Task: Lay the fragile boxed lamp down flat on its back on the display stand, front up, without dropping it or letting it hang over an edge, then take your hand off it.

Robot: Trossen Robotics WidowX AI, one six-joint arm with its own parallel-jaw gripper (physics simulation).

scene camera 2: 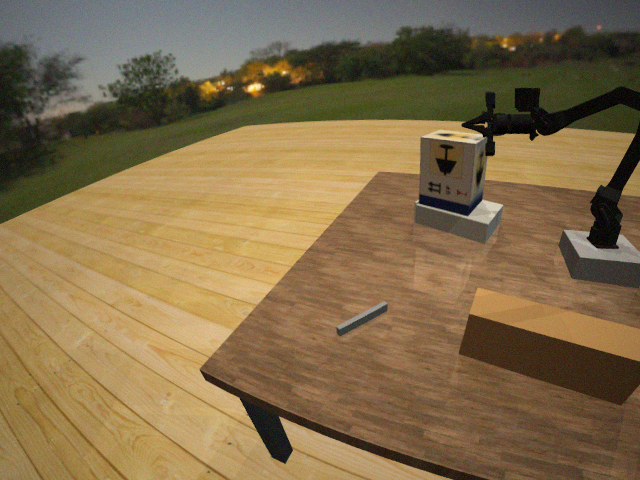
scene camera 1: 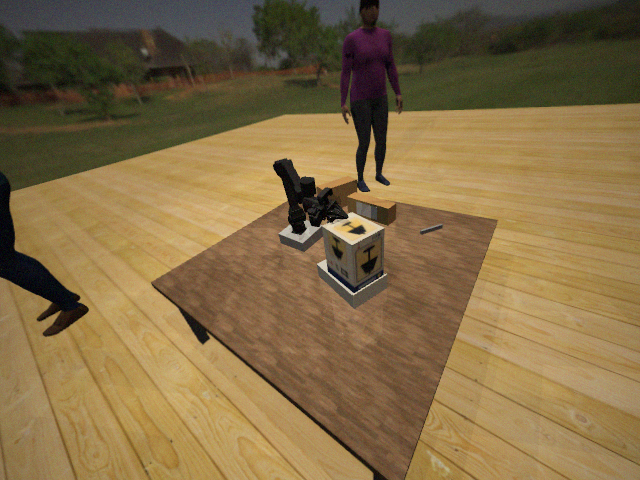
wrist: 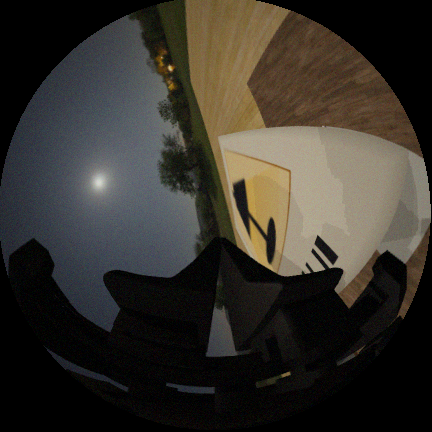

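The boxed lamp, a white carton with yellow lamp pictures and a blue bottom band, stands upright on the low white display stand. My gripper is shut with nothing between the fingers. It lies level with the carton's top, just behind its upper rear edge, and points at it. I cannot tell whether the fingertips touch the carton.
Two brown cardboard boxes lie behind the arm; one shows in scene camera 2. A small grey bar lies on the wooden table. A person in purple stands beyond the table.
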